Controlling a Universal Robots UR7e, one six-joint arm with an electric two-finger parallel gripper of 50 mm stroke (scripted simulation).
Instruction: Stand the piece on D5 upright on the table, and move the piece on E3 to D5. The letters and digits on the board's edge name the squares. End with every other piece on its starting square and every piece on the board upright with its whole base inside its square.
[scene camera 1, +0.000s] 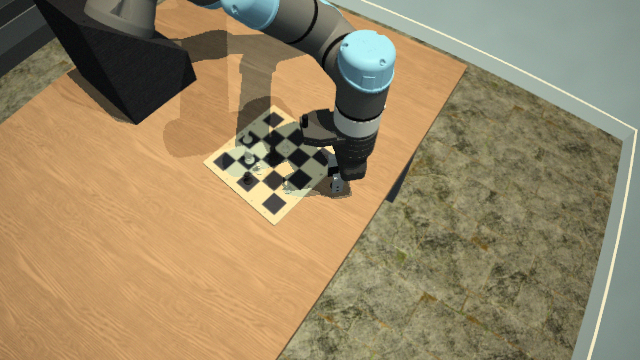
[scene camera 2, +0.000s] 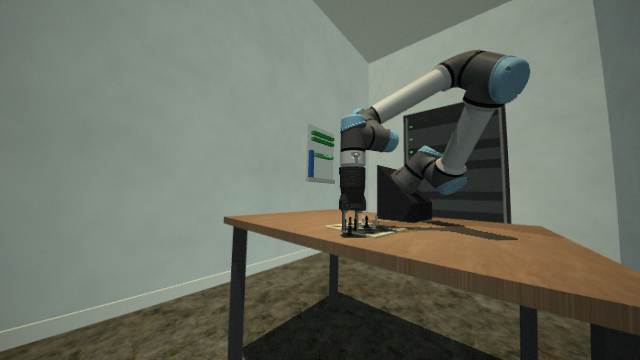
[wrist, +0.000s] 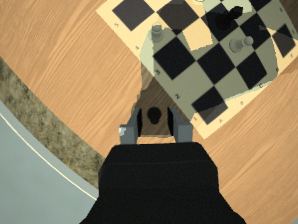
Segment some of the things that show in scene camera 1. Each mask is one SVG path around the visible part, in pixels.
My gripper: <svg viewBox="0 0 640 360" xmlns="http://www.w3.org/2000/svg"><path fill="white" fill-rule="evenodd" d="M377 136L366 145L354 146L345 143L332 146L335 154L328 155L327 170L328 177L333 176L332 193L342 192L344 181L358 180L365 177L367 158L374 150Z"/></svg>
A chessboard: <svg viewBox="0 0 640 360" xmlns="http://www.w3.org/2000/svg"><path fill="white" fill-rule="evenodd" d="M273 105L246 127L249 131L249 136L252 137L250 144L243 142L245 136L242 130L203 163L275 226L327 175L328 155L335 154L332 146L319 148L304 145L300 123ZM285 181L289 181L292 187L290 194L283 192ZM245 172L249 172L250 177L253 179L250 185L244 183ZM256 162L260 162L261 167L264 168L262 175L257 175L255 172ZM246 148L254 152L253 157L255 161L251 165L245 163L244 151ZM271 146L275 147L275 153L279 155L279 159L276 162L269 160ZM284 139L287 140L288 146L290 147L290 151L287 153L282 152L281 149Z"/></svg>
